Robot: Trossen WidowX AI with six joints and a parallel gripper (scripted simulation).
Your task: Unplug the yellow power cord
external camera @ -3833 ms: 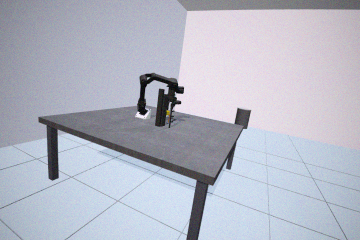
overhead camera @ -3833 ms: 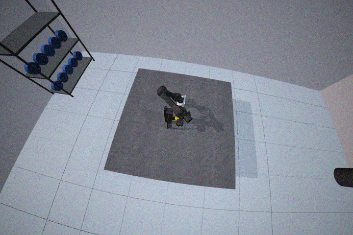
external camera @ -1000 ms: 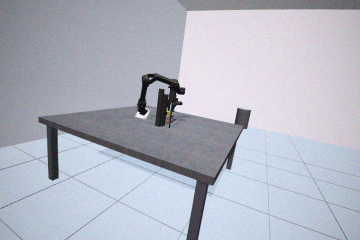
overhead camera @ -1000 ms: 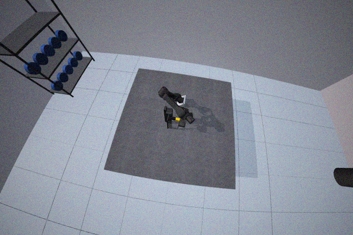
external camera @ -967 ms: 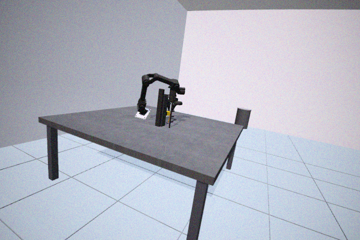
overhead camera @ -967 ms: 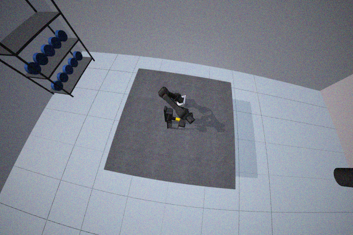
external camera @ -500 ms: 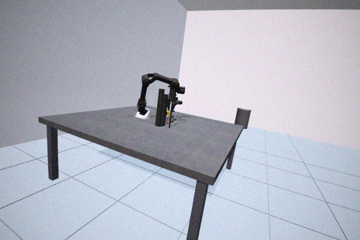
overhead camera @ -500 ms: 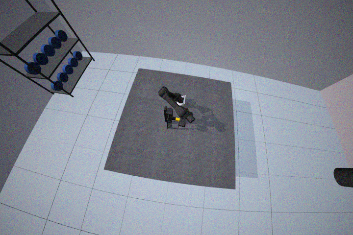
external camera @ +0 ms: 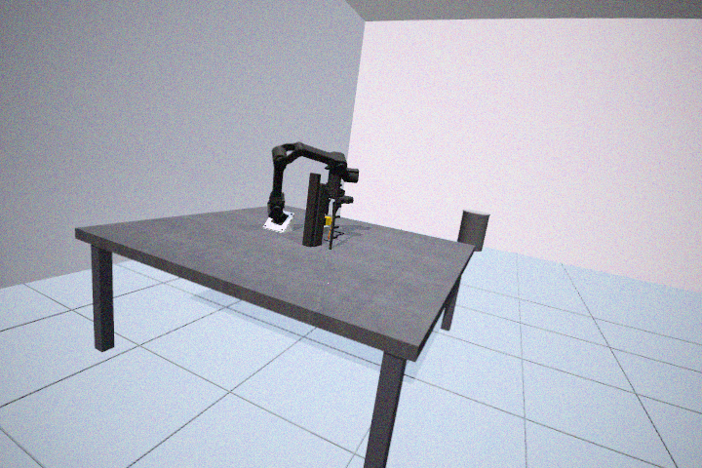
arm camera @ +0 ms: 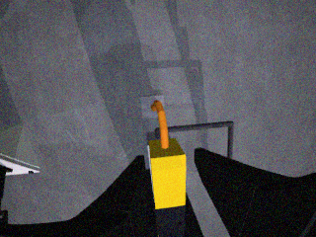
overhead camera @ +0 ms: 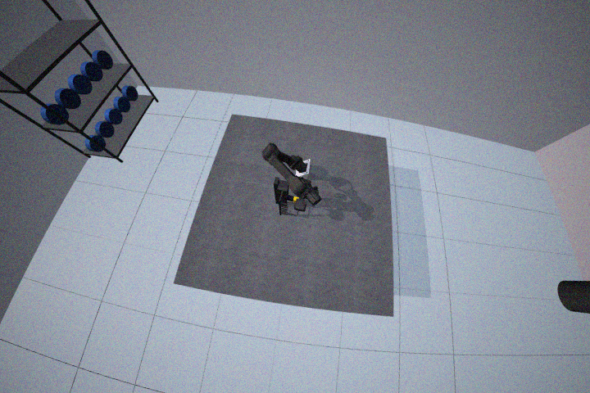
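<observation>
Right now my gripper tip is 40 mm to the left of the yellow plug and 10 mm above it.
</observation>
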